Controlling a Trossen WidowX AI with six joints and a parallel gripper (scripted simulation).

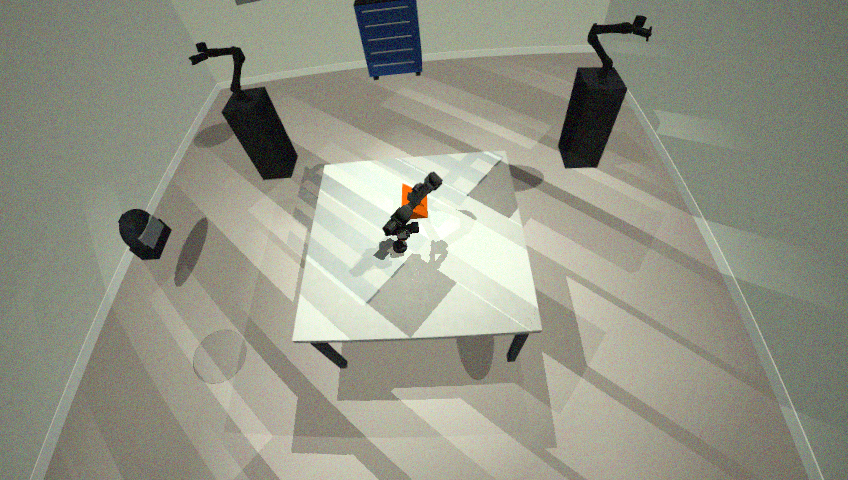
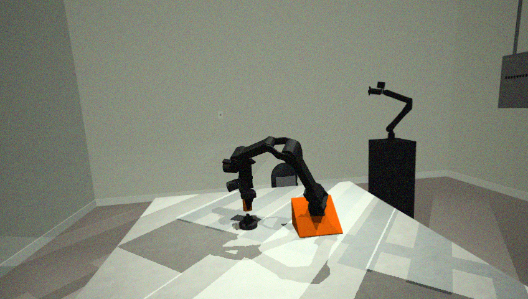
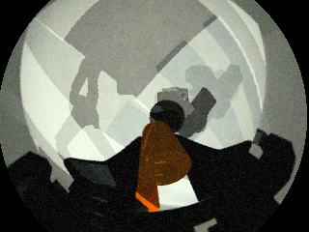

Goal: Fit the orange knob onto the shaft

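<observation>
Now: the round dark pedestal 70 mm below my gripper tip and 40 mm to the right of it. Also, from my gripper tip: orange knob 20 mm above.
</observation>
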